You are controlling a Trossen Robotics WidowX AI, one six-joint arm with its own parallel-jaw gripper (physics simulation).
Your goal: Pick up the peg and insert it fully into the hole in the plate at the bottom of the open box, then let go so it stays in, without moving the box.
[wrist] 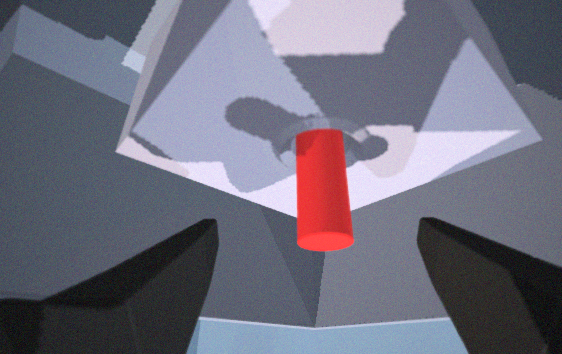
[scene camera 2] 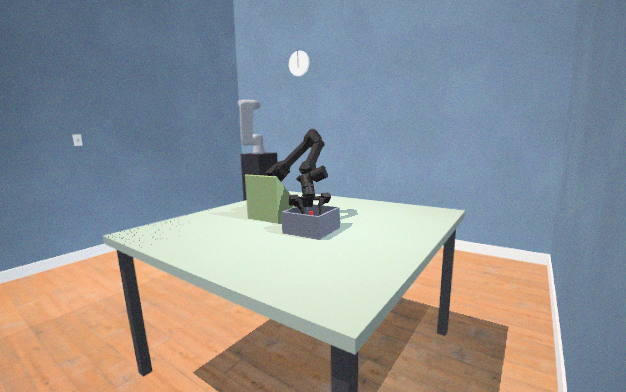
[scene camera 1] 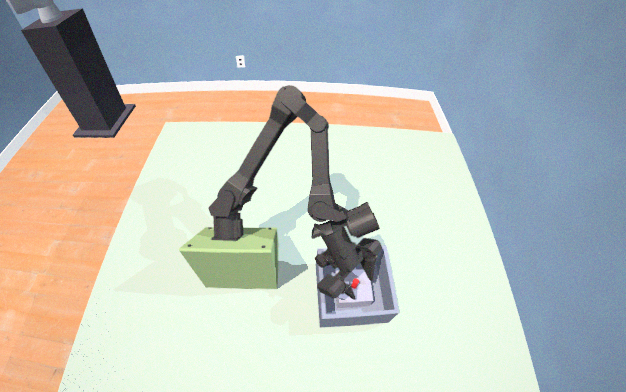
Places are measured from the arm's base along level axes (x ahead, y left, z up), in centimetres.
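Pixels of known places: gripper, fingertip midpoint: (wrist: pixel 316 230) (scene camera 1: pixel 362 289); arm's base, origin of the base link: (scene camera 2: pixel 268 187) (scene camera 1: pixel 228 237).
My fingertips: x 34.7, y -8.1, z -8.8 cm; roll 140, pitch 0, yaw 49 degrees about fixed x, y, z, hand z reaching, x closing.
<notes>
Ahead of a thing's pixels: the offset from my fingertips to its middle. "spot": to the spot under its first point. Level surfaces: height alone.
The red peg @(dx -2.0, dy +1.7, dz -2.7 cm) (scene camera 1: pixel 355 283) (scene camera 2: pixel 311 213) (wrist: pixel 323 190) stands about upright at the round hole @(spot: dx -3.0, dy +2.5, dz -1.6 cm) (wrist: pixel 320 121) in the pale plate @(dx -1.9, dy +1.7, dz -4.1 cm) (scene camera 1: pixel 364 296) (wrist: pixel 190 115). Its lower end is inside the hole's rim and its upper part sticks out; how deep it sits is hidden. The plate lies at the bottom of the grey-blue open box @(dx -1.9, dy +1.7, dz -2.6 cm) (scene camera 1: pixel 355 320) (scene camera 2: pixel 300 225) (wrist: pixel 390 285). My gripper (scene camera 1: pixel 362 286) (scene camera 2: pixel 311 212) (wrist: pixel 316 230) is open and reaches down into the box. One finger is on each side of the peg, with a gap on both sides in the wrist view.
The box walls surround the fingers closely. The green base block (scene camera 1: pixel 240 267) (scene camera 2: pixel 262 199) under the arm stands on the pale table @(dz -7.5 cm) (scene camera 1: pixel 425 350) (scene camera 2: pixel 250 260), left of the box. A dark pedestal (scene camera 1: pixel 82 75) (scene camera 2: pixel 259 162) with another pale arm (scene camera 2: pixel 246 122) stands in the background.
</notes>
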